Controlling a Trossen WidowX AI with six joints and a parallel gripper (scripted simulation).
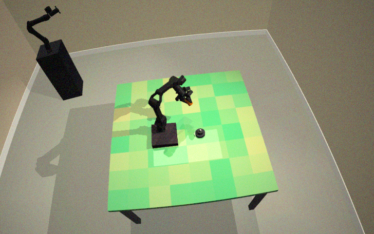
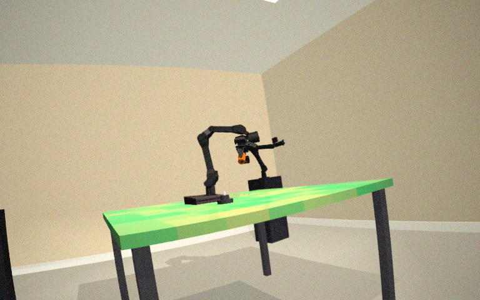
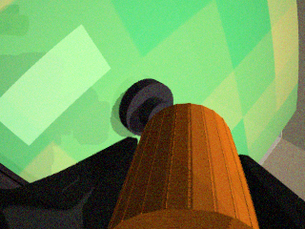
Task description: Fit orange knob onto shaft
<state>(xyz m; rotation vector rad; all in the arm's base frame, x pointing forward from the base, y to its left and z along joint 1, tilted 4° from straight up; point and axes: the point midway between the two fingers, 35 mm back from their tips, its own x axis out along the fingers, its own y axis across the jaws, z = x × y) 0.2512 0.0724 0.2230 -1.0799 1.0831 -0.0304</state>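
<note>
Right now the orange knob is 20 mm behind my gripper tip, 20 mm to the left of it and 20 mm above it. Also, from my gripper tip: round dark pedestal: 30 mm ahead, 170 mm to the right, 190 mm below.
</note>
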